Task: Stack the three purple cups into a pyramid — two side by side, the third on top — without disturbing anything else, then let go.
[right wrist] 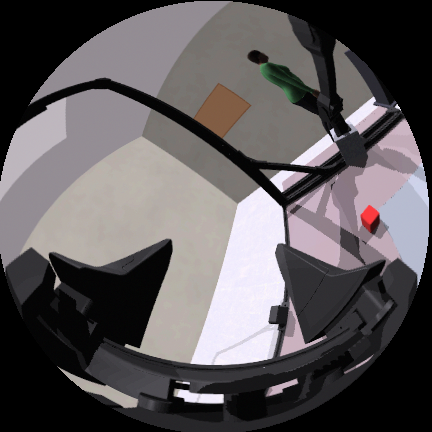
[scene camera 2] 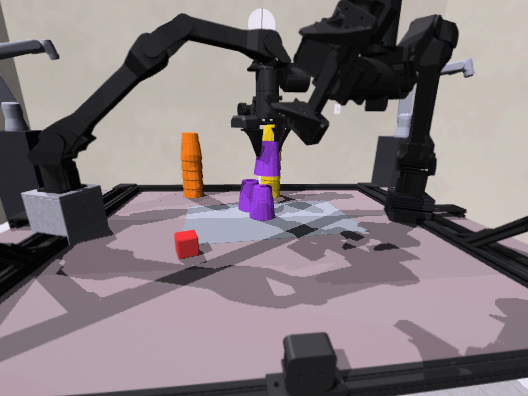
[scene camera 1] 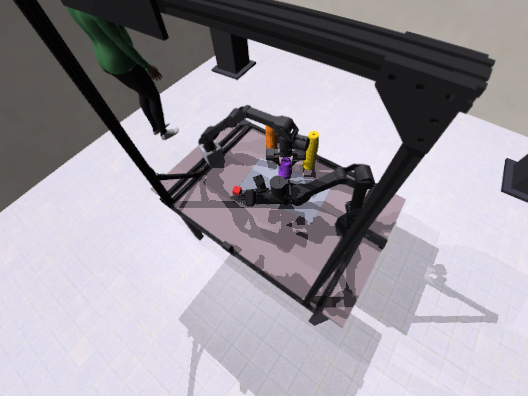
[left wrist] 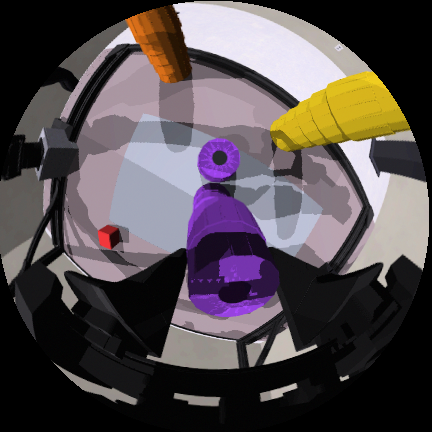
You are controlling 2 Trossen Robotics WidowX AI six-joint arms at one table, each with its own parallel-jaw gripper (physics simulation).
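Pixels of known places: left gripper, fingertip midpoint: (scene camera 2: 267,155) (scene camera 1: 285,165) (left wrist: 227,253); right gripper, fingertip midpoint: (right wrist: 225,247) (scene camera 2: 285,73) (scene camera 1: 233,196); left arm's base, link origin: (right wrist: 341,129) (scene camera 2: 63,188) (scene camera 1: 209,146) (left wrist: 38,153); right arm's base, link origin: (scene camera 2: 409,193) (scene camera 1: 352,220).
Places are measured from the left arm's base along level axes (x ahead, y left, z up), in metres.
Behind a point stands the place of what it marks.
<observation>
My left gripper (scene camera 2: 269,147) {x 0.411, y 0.231, z 0.065 m} (left wrist: 227,253) {x 0.411, y 0.231, z 0.065 m} is shut on a purple cup (scene camera 1: 285,165) {x 0.429, y 0.215, z 0.095 m} (scene camera 2: 267,161) {x 0.418, y 0.199, z 0.054 m} (left wrist: 227,220) {x 0.390, y 0.247, z 0.069 m}, holding it upright, narrow end up, above the other two. Those stand narrow end up on the pale blue mat (scene camera 2: 215,232) {x 0.318, y 0.088, z -0.106 m} (left wrist: 150,190) {x 0.306, y 0.145, z -0.106 m}: the front cup (scene camera 2: 262,202) {x 0.408, y 0.195, z -0.056 m} is nearer scene camera 2, and the back cup (scene camera 2: 245,198) {x 0.346, y 0.245, z -0.066 m} (left wrist: 219,172) {x 0.366, y 0.265, z -0.019 m} is a little to its left there. In the left wrist view the held cup mostly hides the front cup. My right gripper (scene camera 1: 246,188) (right wrist: 225,247) {x 0.497, y -0.105, z 0.202 m} is open and empty, raised above the table and turned away from the cups.
A yellow cup stack (scene camera 1: 311,150) {x 0.411, y 0.401, z 0.063 m} (scene camera 2: 270,187) (left wrist: 345,110) {x 0.379, y 0.394, z 0.072 m} stands behind the purple cups. An orange cup stack (scene camera 1: 270,137) {x 0.150, y 0.323, z -0.004 m} (scene camera 2: 191,165) {x 0.138, y 0.319, z 0.007 m} (left wrist: 165,50) {x 0.156, y 0.336, z -0.007 m} stands at the back left in scene camera 2. A red cube (scene camera 1: 236,190) {x 0.307, y -0.018, z -0.066 m} (scene camera 2: 186,244) {x 0.311, y -0.031, z -0.077 m} (left wrist: 108,237) {x 0.307, y 0.007, z -0.067 m} (right wrist: 370,218) {x 0.315, y -0.012, z -0.066 m} lies by the mat's front left corner there.
</observation>
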